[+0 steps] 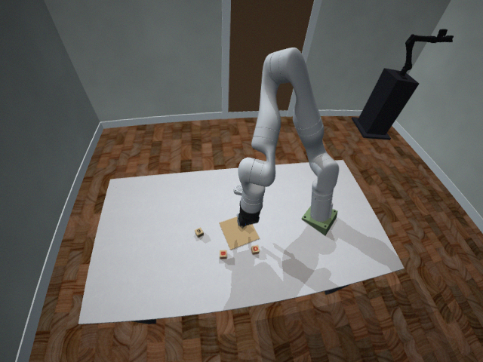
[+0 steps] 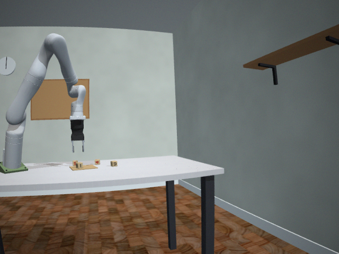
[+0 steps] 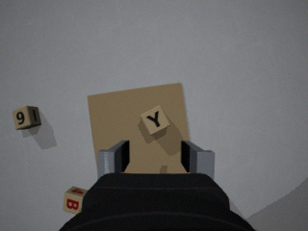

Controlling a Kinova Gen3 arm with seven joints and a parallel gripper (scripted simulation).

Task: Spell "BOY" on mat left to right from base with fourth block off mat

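The B block lies 12 cm to the left of my hand, 9 cm below it and 9 cm ahead of it. Round my hand: Y block 9 cm below, 3 cm to the right, 1 cm ahead; tan mat 11 cm below, 2 cm ahead; O block 10 cm to the left, 9 cm below, 4 cm behind.
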